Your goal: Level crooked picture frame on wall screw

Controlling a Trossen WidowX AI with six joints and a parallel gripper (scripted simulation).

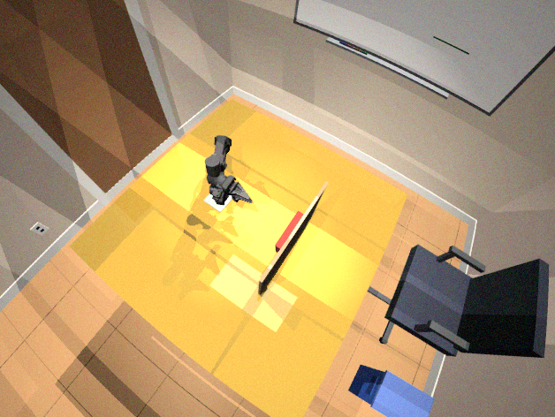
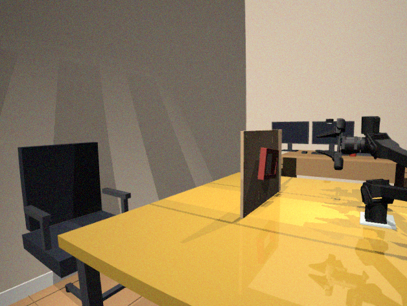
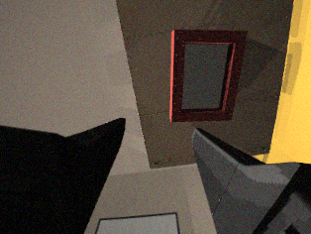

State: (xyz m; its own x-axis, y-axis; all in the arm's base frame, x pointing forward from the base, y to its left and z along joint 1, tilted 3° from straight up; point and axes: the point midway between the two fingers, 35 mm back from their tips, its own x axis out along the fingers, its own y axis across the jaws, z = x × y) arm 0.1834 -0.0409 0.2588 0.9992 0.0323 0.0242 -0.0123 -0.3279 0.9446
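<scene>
Right now my gripper tip is 20 cm short of the red picture frame, 9 cm above it and 1 cm to the right of it. The rest, counted from my gripper tip: wooden wall panel: 21 cm ahead, 11 cm below.
</scene>
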